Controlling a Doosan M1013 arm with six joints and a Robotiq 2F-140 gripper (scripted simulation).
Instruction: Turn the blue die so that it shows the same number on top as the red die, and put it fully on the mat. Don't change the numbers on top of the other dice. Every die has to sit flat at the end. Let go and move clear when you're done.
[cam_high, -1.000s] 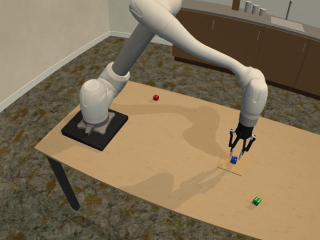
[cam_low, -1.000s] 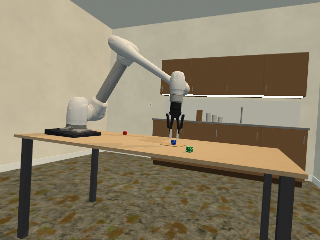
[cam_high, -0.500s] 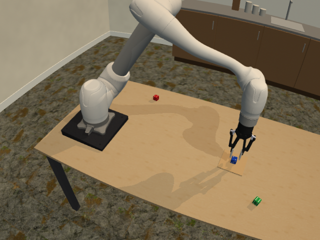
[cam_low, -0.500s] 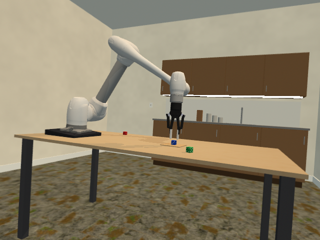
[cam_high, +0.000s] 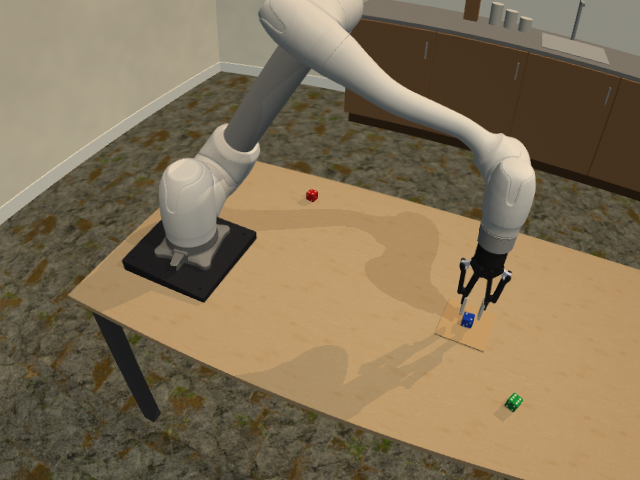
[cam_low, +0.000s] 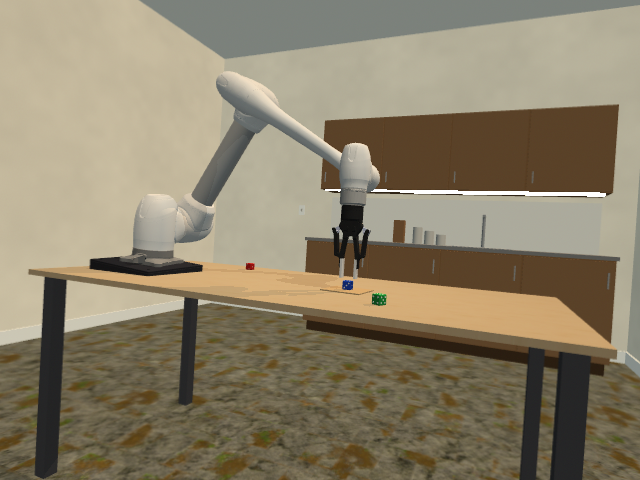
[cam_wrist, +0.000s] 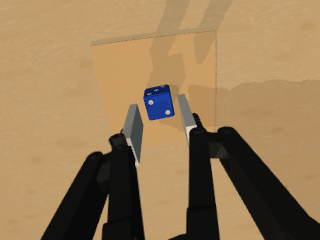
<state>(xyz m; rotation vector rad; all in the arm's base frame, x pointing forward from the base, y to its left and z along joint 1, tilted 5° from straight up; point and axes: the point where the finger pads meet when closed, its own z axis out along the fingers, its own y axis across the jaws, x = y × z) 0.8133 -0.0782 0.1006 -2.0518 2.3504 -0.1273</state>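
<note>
The blue die is 60 mm below my hand. Also, from my hand: green die 130 mm ahead, 230 mm to the right, 60 mm below; red die 540 mm behind, 430 mm to the left, 60 mm below; mat 70 mm below.
</note>
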